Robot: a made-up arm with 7 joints.
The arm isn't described. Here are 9 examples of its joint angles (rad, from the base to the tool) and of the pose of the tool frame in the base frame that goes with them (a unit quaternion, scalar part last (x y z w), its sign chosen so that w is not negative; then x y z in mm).
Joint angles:
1: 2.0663 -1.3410 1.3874 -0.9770 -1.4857 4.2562 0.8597
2: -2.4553 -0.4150 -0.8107 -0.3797 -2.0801 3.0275 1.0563
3: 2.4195 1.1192 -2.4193 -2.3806 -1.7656 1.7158 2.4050
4: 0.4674 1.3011 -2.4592 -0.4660 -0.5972 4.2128 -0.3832
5: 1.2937 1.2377 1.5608 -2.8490 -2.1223 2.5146 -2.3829
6: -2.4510 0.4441 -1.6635 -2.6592 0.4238 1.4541 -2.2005
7: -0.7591 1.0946 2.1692 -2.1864 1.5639 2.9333 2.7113
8: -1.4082 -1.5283 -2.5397 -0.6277 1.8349 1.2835 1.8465
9: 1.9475 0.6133 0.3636 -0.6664 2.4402 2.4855 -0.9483
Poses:
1: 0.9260 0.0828 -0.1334 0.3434 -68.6 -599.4 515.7
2: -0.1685 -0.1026 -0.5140 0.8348 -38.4 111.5 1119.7
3: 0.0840 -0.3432 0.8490 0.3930 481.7 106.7 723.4
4: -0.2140 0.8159 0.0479 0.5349 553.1 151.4 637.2
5: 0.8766 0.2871 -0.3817 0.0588 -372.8 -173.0 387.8
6: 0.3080 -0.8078 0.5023 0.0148 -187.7 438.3 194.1
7: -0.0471 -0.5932 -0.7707 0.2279 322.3 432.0 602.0
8: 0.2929 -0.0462 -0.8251 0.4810 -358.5 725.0 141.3
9: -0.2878 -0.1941 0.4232 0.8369 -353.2 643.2 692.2
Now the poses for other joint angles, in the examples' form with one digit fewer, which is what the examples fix.
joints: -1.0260 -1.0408 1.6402 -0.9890 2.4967 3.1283 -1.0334
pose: -0.582 -0.221 -0.579 0.527 225 598 671
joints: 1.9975 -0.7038 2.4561 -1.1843 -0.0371 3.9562 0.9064
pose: 0.314 -0.377 0.759 0.428 21 -625 612
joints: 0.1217 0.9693 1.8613 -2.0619 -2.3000 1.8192 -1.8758
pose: -0.449 0.628 0.190 0.607 -168 609 584
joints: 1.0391 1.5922 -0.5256 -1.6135 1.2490 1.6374 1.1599
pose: 0.622 -0.609 -0.396 0.293 459 76 -215
